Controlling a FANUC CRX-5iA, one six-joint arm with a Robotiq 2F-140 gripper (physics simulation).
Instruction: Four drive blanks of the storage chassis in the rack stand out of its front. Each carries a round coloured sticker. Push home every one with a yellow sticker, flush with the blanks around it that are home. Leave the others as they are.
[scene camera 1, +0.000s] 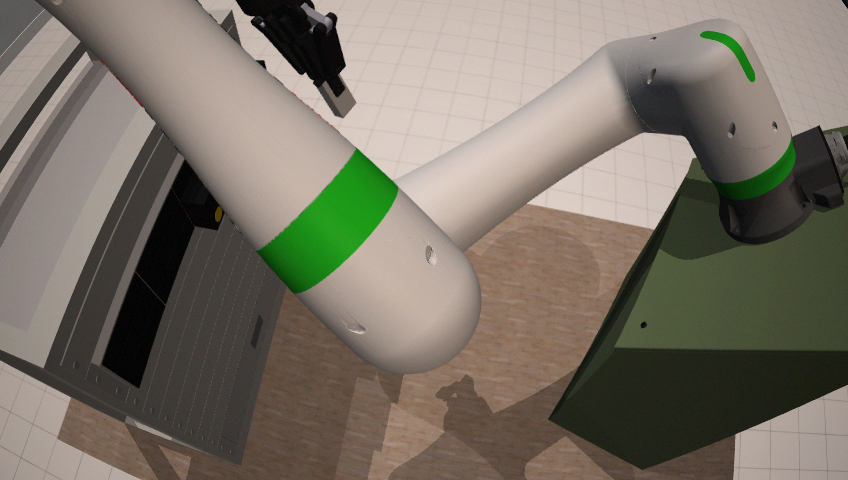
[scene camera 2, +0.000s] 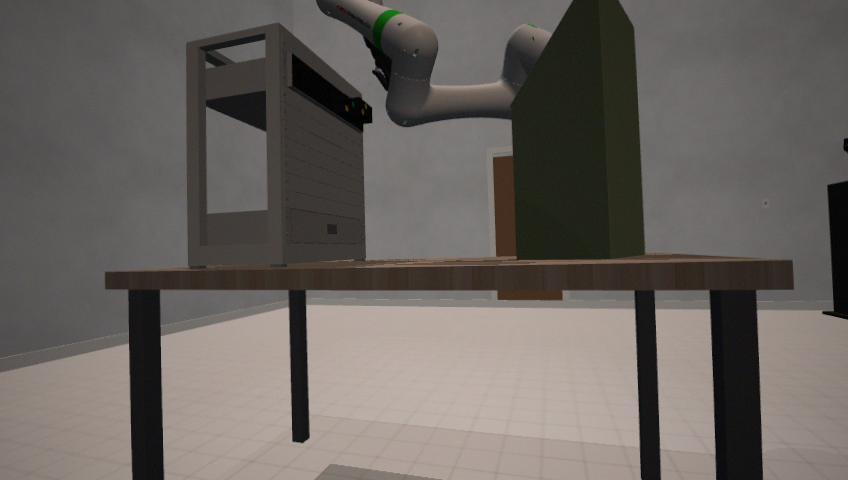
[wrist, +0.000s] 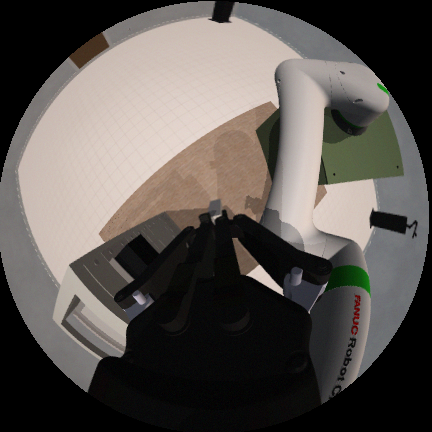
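Observation:
The grey rack (scene camera 1: 35, 347) (scene camera 2: 274, 148) (wrist: 67, 295) holds the black storage chassis (scene camera 1: 142, 297) (scene camera 2: 315, 81) near its top. In scene camera 2, standing-out blanks cluster at the chassis's far end: one yellow sticker (scene camera 2: 346, 108), a green sticker (scene camera 2: 353, 104), and two more yellow stickers, upper (scene camera 2: 365, 105) and lower (scene camera 2: 363, 111). In scene camera 1 one standing-out blank (scene camera 1: 204, 218) shows a yellow sticker (scene camera 1: 218, 214); the arm hides the others. My gripper (scene camera 1: 340, 102) (wrist: 217, 207) is shut and empty, apart from the rack; the arm partly hides it in scene camera 2.
The arm's forearm (scene camera 1: 238, 118) crosses in front of the rack in scene camera 1. A tall green pedestal (scene camera 1: 743, 297) (scene camera 2: 565, 178) (wrist: 360, 150) under the arm's base stands on the wooden table (scene camera 1: 309, 356) (scene camera 2: 446, 276) (wrist: 175, 190), across from the rack.

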